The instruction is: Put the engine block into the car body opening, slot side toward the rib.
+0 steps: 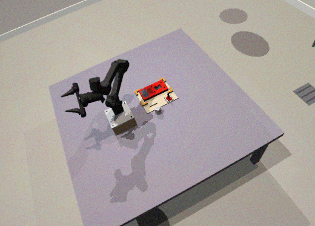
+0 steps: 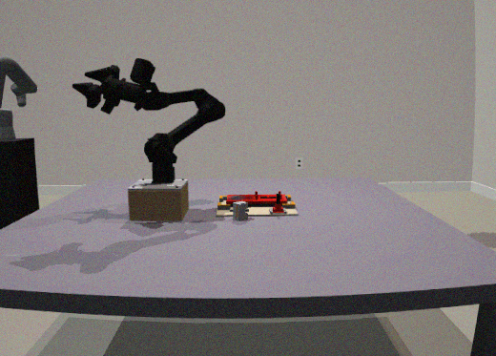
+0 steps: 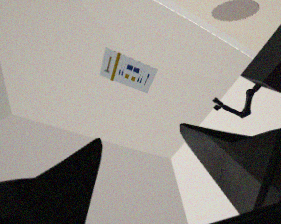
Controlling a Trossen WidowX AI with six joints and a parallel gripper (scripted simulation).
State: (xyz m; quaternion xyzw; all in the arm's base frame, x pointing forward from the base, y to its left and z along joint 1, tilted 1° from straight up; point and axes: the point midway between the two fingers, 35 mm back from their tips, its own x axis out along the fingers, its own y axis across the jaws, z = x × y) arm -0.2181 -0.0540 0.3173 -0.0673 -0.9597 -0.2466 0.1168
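My gripper tip is 500 mm short of the engine block, 60 mm to the left of it and 400 mm above it.
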